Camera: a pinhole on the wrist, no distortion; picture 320 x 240 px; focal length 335.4 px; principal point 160.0 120.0 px. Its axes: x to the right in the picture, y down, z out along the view. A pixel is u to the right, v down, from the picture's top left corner.
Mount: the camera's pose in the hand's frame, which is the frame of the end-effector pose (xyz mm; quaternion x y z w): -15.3 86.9 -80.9 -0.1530 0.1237 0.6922 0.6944
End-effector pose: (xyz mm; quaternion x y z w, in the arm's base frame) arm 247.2 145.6 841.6 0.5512 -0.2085 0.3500 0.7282
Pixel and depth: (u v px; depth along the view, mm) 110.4 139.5 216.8
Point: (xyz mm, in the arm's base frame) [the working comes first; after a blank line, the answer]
In the camera's frame: -32.1 12.6 216.8

129.4 31.8 948.3
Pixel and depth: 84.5 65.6 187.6
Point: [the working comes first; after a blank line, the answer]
In the camera's frame: -42.2 -30.4 187.6

172.2 61.3 958.8
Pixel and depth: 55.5 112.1 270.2
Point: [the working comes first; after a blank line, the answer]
In the camera's frame: -84.2 -6.4 270.2

166.4 -34.2 962.8
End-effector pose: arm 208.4 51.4 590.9 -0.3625 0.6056 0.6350 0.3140
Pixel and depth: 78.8 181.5 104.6
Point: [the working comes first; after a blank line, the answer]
In the camera's frame: -25.3 19.2 104.6

140.7 70.2 679.8
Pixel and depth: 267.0 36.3 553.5
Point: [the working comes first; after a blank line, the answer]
In the camera's frame: 176.6 -138.1 553.5

-264.4 381.7 756.8
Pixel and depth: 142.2 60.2 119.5
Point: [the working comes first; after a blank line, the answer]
In the camera's frame: -6.3 -21.3 119.5

98.8 75.1 658.8
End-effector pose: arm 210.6 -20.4 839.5 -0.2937 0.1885 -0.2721 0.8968
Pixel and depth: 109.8 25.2 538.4
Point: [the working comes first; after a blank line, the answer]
In the camera's frame: -80.6 -152.2 538.4

608.3 252.7 1023.4
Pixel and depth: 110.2 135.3 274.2
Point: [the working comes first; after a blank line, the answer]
In the camera's frame: -40.7 12.5 274.2

331.4 187.4 890.9
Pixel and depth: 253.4 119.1 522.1
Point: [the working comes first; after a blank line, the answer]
In the camera's frame: 145.4 -1.4 522.1

515.5 432.2 841.2
